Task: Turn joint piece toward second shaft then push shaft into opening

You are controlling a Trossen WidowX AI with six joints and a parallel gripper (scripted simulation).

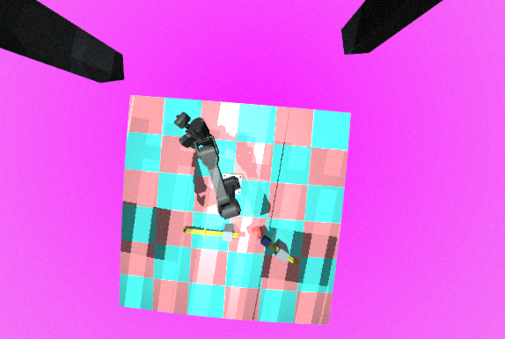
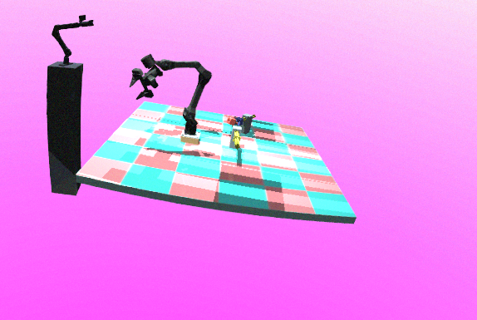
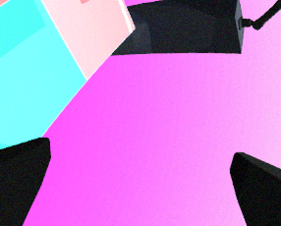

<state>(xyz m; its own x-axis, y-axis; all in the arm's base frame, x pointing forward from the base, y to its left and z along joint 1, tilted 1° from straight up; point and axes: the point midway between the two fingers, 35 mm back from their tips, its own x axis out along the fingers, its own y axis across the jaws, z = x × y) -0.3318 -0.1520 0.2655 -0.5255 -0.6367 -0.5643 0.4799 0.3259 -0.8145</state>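
My gripper tip is now 62 cm short of the red joint piece, 28 cm to the right of it and 18 cm above it.
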